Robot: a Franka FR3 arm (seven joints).
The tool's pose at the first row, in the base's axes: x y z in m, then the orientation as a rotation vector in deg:
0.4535, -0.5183, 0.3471, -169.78, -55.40, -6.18
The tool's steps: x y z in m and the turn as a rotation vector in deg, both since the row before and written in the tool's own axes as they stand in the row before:
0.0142, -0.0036, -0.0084, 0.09, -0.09, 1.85
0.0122, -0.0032, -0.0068, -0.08, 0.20, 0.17
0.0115, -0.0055, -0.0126, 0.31, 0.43, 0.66
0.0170, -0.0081, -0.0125, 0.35, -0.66, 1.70
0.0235, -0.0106, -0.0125, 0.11, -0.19, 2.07
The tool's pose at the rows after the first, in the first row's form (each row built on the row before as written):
0.4623, -0.5074, 0.3565, -170.54, -52.62, -5.97
0.4702, -0.4982, 0.3642, -170.62, -52.36, -6.30
0.4759, -0.4878, 0.3776, -170.47, -51.26, -6.77
0.4848, -0.4724, 0.3915, -171.04, -48.71, -5.58
0.4985, -0.4517, 0.4058, -171.79, -45.59, -5.19

